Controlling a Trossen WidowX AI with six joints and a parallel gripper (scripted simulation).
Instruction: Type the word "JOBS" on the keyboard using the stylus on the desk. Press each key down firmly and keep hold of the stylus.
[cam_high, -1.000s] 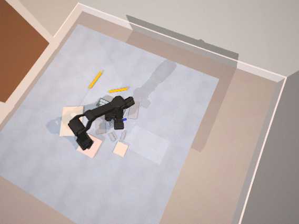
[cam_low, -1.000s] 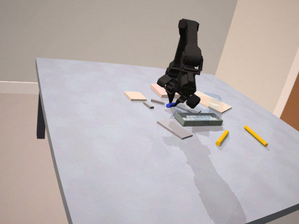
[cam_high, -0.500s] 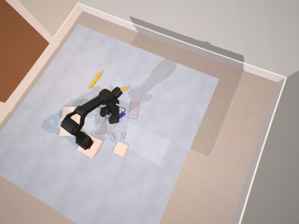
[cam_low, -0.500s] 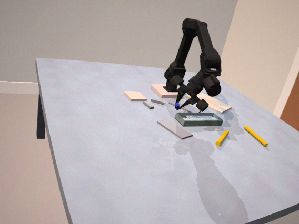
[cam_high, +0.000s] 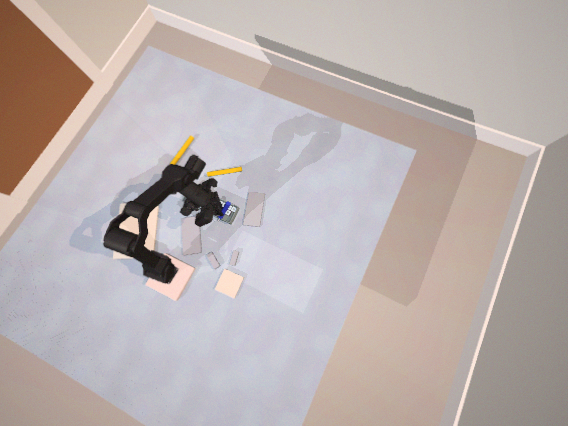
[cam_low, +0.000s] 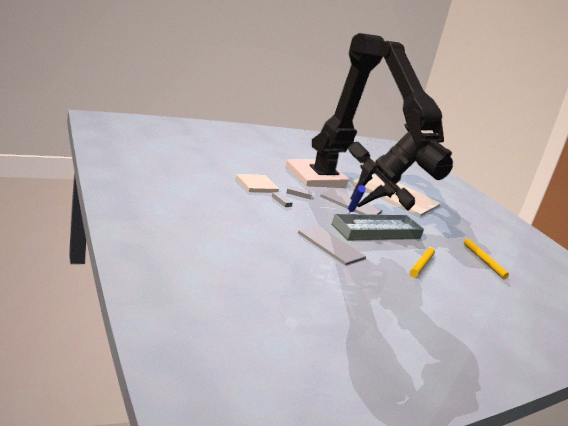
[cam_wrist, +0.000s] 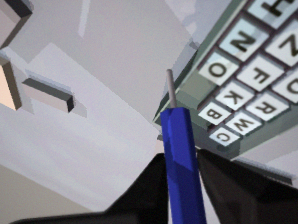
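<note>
Right now my gripper tip is 4 cm above the grey stylus tip, 3 cm past it and 1 cm to the right of it. Also, from my gripper tip: beige tile (21 cm behind, 14 cm to the right, 6 cm below); blue stylus (1 cm below, 1 cm behind).
</note>
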